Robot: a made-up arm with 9 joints. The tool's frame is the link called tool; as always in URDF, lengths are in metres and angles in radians.
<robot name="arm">
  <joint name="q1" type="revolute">
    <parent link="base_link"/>
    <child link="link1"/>
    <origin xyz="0 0 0.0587" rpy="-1.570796 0 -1.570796"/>
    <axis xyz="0 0 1"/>
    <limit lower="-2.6" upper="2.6"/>
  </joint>
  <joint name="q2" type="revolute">
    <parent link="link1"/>
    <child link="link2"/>
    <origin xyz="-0.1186 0.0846 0.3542" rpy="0 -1.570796 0"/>
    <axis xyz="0 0 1"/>
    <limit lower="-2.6" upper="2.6"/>
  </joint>
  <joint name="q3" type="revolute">
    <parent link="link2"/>
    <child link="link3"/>
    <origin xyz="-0.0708 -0.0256 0.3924" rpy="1.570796 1.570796 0"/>
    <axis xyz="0 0 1"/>
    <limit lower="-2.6" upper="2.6"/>
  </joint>
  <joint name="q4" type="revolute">
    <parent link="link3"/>
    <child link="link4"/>
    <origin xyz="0.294 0.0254 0.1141" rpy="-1.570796 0 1.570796"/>
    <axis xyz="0 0 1"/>
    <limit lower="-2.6" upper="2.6"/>
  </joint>
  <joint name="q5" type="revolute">
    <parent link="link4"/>
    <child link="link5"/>
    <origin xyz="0.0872 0.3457 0.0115" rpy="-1.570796 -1.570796 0"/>
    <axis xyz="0 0 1"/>
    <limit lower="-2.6" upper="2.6"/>
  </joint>
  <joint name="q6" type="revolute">
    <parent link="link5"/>
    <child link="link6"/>
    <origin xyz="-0.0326 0.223 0.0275" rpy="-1.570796 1.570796 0"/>
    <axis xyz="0 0 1"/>
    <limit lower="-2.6" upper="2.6"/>
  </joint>
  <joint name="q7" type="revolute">
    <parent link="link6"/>
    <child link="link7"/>
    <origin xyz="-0.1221 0.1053 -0.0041" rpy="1.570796 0 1.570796"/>
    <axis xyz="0 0 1"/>
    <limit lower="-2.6" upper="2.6"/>
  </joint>
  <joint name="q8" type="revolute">
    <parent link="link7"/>
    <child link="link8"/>
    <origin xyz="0.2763 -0.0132 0.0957" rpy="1.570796 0 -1.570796"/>
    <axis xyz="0 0 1"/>
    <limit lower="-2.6" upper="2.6"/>
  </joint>
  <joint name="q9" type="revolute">
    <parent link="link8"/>
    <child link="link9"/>
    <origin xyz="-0.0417 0.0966 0.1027" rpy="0 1.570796 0"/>
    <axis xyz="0 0 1"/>
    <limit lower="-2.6" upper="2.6"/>
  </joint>
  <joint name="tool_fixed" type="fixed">
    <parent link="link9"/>
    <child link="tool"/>
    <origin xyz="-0.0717 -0.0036 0.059" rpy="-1.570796 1.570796 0"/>
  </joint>
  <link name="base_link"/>
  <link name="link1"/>
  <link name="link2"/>
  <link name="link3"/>
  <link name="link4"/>
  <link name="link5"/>
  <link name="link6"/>
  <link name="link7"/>
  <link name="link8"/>
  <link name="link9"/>
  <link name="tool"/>
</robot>
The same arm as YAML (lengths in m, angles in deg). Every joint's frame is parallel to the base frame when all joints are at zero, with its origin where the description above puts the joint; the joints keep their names.
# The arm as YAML. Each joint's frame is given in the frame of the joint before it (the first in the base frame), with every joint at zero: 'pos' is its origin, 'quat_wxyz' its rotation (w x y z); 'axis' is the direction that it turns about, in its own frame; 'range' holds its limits. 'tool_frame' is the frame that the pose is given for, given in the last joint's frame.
length_unit: m
angle_unit: deg
joints:
  - joint: q1
    pos: [0.0, 0.0, 0.0587]
    quat_wxyz: [1.0, 0.0, 0.0, 0.0]
    axis: "+x"
    range: [-148.97, 148.97]
  - joint: q2
    pos: [0.3542, 0.1186, -0.0846]
    quat_wxyz: [1.0, 0.0, 0.0, 0.0]
    axis: "+y"
    range: [-148.97, 148.97]
  - joint: q3
    pos: [-0.0708, 0.3924, 0.0256]
    quat_wxyz: [1.0, 0.0, 0.0, 0.0]
    axis: "+z"
    range: [-148.97, 148.97]
  - joint: q4
    pos: [0.0254, -0.294, 0.1141]
    quat_wxyz: [1.0, 0.0, 0.0, 0.0]
    axis: "+y"
    range: [-148.97, 148.97]
  - joint: q5
    pos: [0.0872, 0.0115, -0.3457]
    quat_wxyz: [1.0, 0.0, 0.0, 0.0]
    axis: "-z"
    range: [-148.97, 148.97]
  - joint: q6
    pos: [0.223, -0.0326, -0.0275]
    quat_wxyz: [1.0, 0.0, 0.0, 0.0]
    axis: "+x"
    range: [-148.97, 148.97]
  - joint: q7
    pos: [-0.0041, -0.1053, -0.1221]
    quat_wxyz: [1.0, 0.0, 0.0, 0.0]
    axis: "+z"
    range: [-148.97, 148.97]
  - joint: q8
    pos: [-0.0132, -0.2763, 0.0957]
    quat_wxyz: [1.0, 0.0, 0.0, 0.0]
    axis: "+y"
    range: [-148.97, 148.97]
  - joint: q9
    pos: [0.0417, 0.1027, 0.0966]
    quat_wxyz: [1.0, 0.0, 0.0, 0.0]
    axis: "-x"
    range: [-148.97, 148.97]
tool_frame:
  pos: [-0.059, 0.0717, -0.0036]
  quat_wxyz: [1.0, 0.0, 0.0, 0.0]

